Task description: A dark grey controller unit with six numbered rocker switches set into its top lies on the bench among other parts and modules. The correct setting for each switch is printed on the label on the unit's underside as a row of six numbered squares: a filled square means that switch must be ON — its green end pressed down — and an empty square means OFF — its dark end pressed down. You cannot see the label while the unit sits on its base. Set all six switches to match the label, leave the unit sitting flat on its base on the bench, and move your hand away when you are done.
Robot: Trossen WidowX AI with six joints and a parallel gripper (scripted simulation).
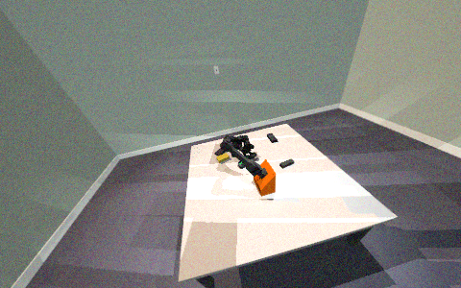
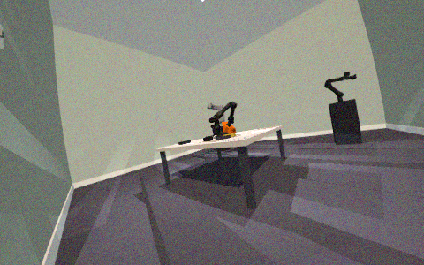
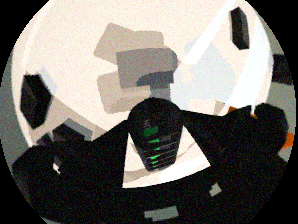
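The grey box lies 30 mm ahead of my gripper tip, 60 mm to the right of it and 30 mm below it. Round my gripper tip: yellow block (120 mm ahead, 250 mm to the left, 30 mm below).
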